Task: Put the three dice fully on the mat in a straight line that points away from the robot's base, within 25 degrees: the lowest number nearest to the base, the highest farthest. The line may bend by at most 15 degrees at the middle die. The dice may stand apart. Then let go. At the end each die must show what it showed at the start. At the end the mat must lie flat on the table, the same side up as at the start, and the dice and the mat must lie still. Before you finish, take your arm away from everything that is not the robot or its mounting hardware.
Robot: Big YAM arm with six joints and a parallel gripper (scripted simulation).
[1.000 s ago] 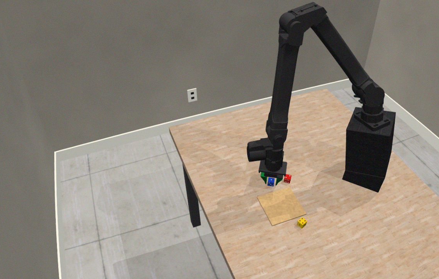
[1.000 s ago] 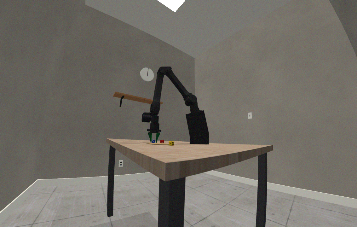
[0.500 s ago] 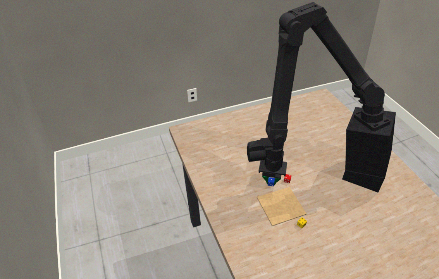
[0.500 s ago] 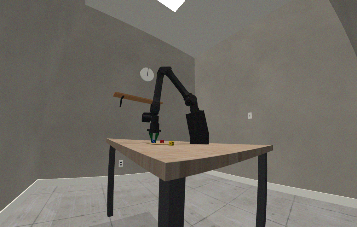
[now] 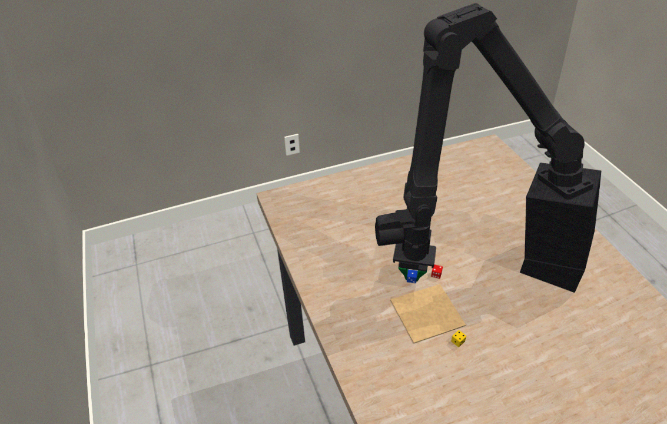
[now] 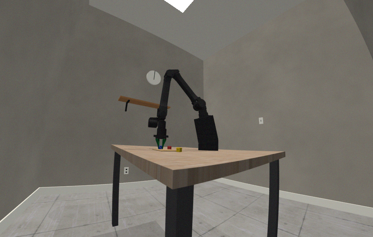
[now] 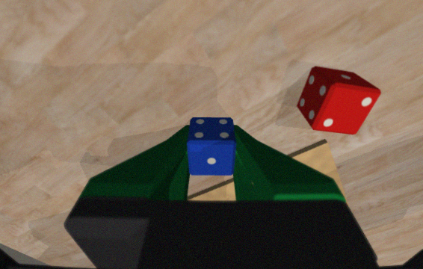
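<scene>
Now: the tan mat 11 cm to the left of my hand, 1 cm below it and 1 cm ahead of it. Round my hand: blue die right at my hand; then red die 7 cm behind, 1 cm to the left; then yellow die 22 cm to the left, 1 cm behind.
</scene>
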